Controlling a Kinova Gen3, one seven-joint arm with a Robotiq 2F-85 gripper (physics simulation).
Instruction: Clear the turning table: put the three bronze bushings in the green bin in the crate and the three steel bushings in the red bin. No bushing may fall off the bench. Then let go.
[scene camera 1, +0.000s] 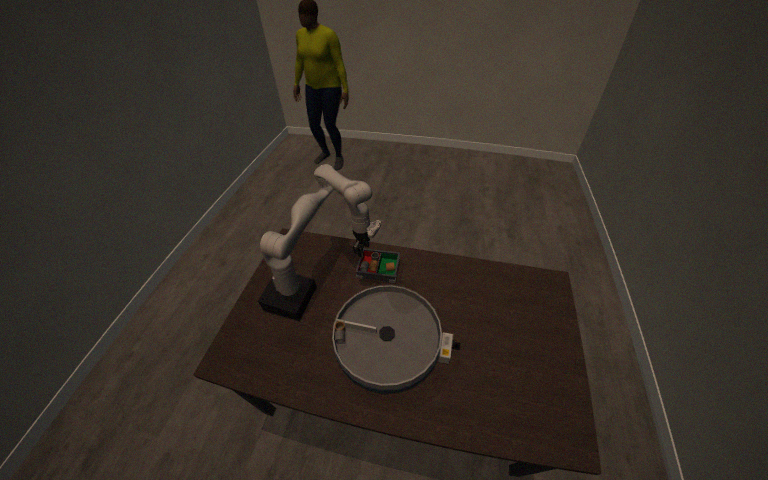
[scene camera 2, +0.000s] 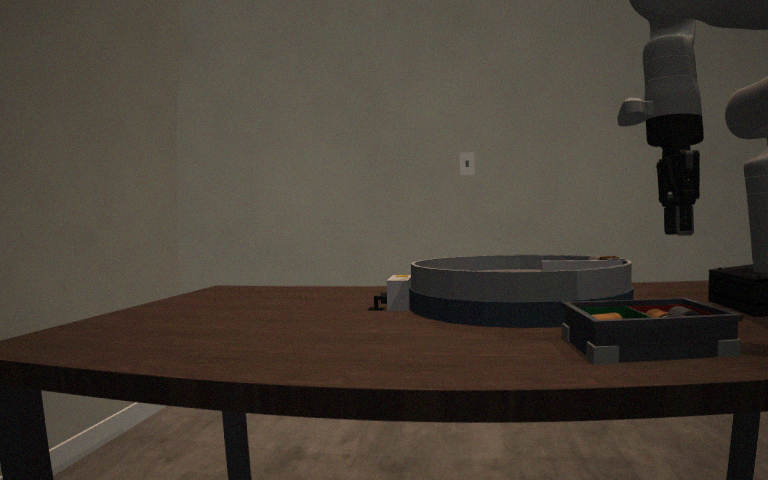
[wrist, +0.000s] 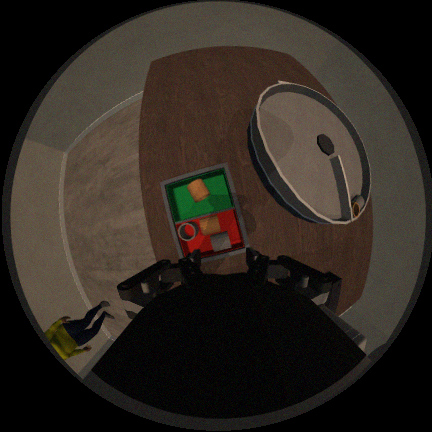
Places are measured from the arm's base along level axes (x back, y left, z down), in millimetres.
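Pixels of known places: gripper, fingertip midpoint: (scene camera 1: 364, 251) (scene camera 2: 678, 235) (wrist: 222, 255); arm's base, link origin: (scene camera 1: 288, 286).
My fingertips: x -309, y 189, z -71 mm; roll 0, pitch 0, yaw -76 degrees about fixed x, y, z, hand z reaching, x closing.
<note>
Ahead of a thing's pixels: the offset from my fingertips to its middle. "spot": to the spot under its first point.
The open, empty gripper (scene camera 1: 359, 251) (scene camera 2: 678, 233) (wrist: 224, 262) hangs above the crate's red-bin end. In the crate {dx -57, dy +23, dz +117 mm} (scene camera 1: 378, 277) (scene camera 2: 668, 339), the green bin {spot: dx -93, dy +76, dz +136 mm} (wrist: 180, 206) holds a bronze bushing {dx -113, dy +22, dz +117 mm} (scene camera 1: 390, 266) (scene camera 2: 607, 316) (wrist: 198, 190) on its side. The red bin {spot: dx +6, dy +62, dz +136 mm} (wrist: 197, 244) holds another bronze bushing {dx -34, dy +18, dz +117 mm} (scene camera 1: 373, 264) (wrist: 210, 225), a steel one {dx +7, dy +5, dz +117 mm} (scene camera 1: 364, 266) (scene camera 2: 681, 310) (wrist: 221, 241) on its side and an upright steel one {dx -34, dy +67, dz +117 mm} (wrist: 179, 231). On the turning table (scene camera 1: 396, 362) (scene camera 2: 509, 285) (wrist: 300, 145), a bronze bushing {dx +32, dy -345, dz +70 mm} (scene camera 1: 339, 326) (wrist: 356, 209) and a steel one {dx +24, dy -383, dz +70 mm} (scene camera 1: 339, 336) (wrist: 358, 199) lie together near the rim.
A pale straight bar {spot: dx -32, dy -331, dz +60 mm} (scene camera 1: 356, 325) (wrist: 344, 185) runs from near the turning table's hub {dx -154, dy -336, dz +85 mm} (scene camera 1: 386, 333) to the rim beside the two bushings. A raised wall rings the turning table. A white box {dx -387, dy -353, dz +113 mm} (scene camera 1: 446, 348) (scene camera 2: 398, 294) stands against its outside. A person (scene camera 1: 320, 62) stands beyond the bench.
</note>
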